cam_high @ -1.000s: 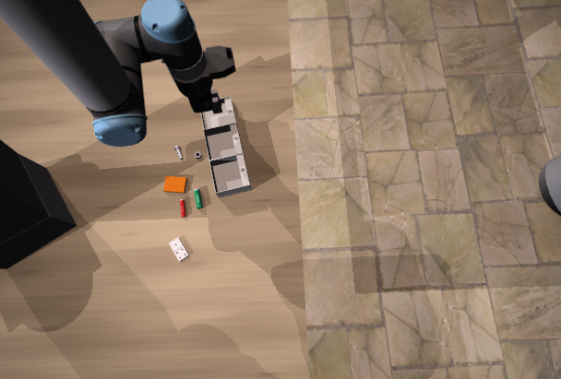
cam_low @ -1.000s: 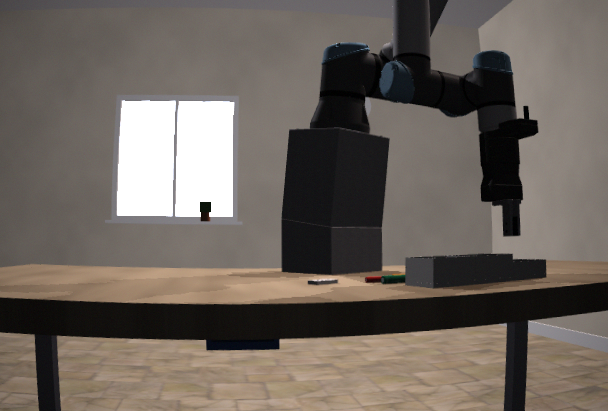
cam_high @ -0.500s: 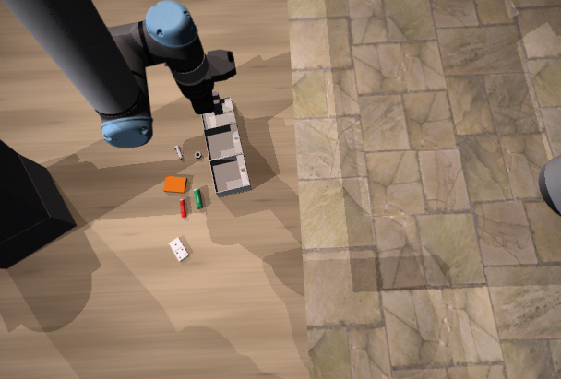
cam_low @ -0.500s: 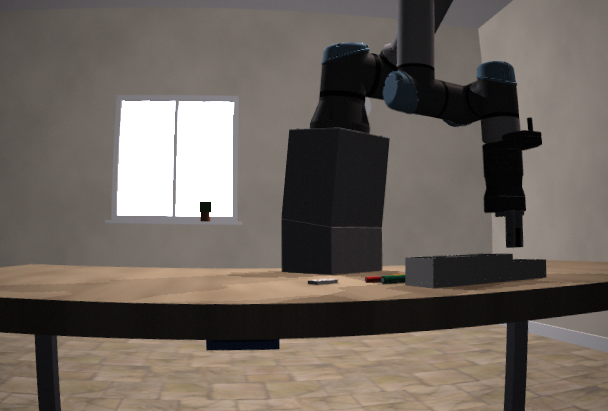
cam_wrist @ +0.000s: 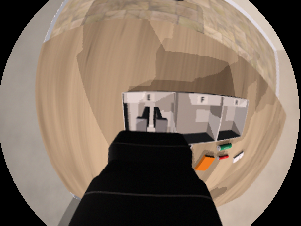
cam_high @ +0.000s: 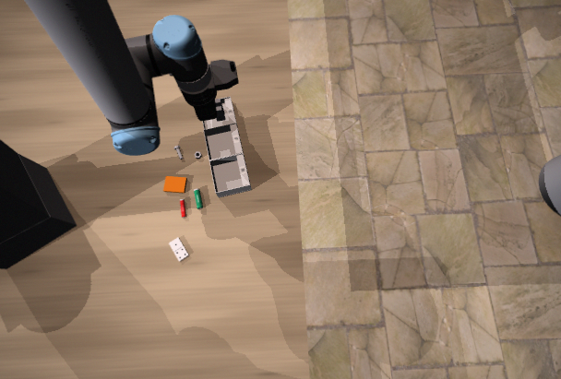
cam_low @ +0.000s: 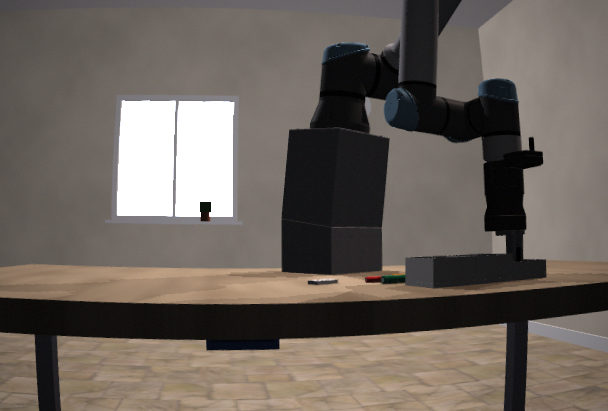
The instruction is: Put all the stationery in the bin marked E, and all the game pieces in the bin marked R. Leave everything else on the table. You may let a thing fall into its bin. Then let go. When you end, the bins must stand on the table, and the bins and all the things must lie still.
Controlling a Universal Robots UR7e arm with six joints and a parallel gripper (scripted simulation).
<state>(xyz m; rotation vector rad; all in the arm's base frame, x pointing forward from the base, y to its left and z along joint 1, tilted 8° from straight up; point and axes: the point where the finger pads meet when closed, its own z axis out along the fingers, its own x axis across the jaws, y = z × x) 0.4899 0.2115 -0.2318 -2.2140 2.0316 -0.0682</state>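
Now: hand 33 cm to the left of the white domino, 12 cm past it and 3 cm above it. From my hand the other things lie so: bolt (12 cm behind, 8 cm to the right, 3 cm below); then tray (8 cm to the right, 2 cm below, 1 cm ahead); then nut (9 cm to the right, 7 cm behind, 3 cm below).
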